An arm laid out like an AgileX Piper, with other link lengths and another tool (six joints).
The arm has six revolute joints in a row. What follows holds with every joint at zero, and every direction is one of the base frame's.
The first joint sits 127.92 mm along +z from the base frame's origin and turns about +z.
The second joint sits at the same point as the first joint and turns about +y.
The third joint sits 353 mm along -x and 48.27 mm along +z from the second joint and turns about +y.
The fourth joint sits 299.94 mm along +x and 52.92 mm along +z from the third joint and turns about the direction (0.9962, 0, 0.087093).
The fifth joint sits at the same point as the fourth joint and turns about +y.
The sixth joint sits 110.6 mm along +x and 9.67 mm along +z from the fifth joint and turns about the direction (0.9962, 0, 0.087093).
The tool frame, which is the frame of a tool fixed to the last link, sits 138.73 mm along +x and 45 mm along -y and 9.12 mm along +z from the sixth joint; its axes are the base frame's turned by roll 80.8, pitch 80.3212 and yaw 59.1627 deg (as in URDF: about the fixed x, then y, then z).
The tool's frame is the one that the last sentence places.
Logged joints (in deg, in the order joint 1, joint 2, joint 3, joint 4, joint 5, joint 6), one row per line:
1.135 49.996 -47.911 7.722 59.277 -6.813
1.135 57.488 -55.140 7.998 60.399 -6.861
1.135 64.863 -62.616 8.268 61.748 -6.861
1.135 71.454 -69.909 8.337 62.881 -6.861
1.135 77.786 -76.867 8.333 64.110 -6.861
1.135 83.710 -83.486 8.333 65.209 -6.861
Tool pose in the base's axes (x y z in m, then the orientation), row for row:
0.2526 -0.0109 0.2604 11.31 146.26 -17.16
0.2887 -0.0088 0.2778 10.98 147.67 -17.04
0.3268 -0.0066 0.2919 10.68 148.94 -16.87
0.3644 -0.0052 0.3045 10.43 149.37 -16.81
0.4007 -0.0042 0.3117 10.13 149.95 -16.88
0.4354 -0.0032 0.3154 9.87 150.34 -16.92
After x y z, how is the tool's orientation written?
As a rotation vector, in degrees.
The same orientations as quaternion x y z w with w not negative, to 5 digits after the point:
0.07355 0.95118 -0.11160 0.27818
0.07099 0.95480 -0.11018 0.26678
0.06869 0.95797 -0.10851 0.25652
0.06697 0.95906 -0.10793 0.25313
0.06488 0.96042 -0.10812 0.24838
0.06311 0.96134 -0.10819 0.24522

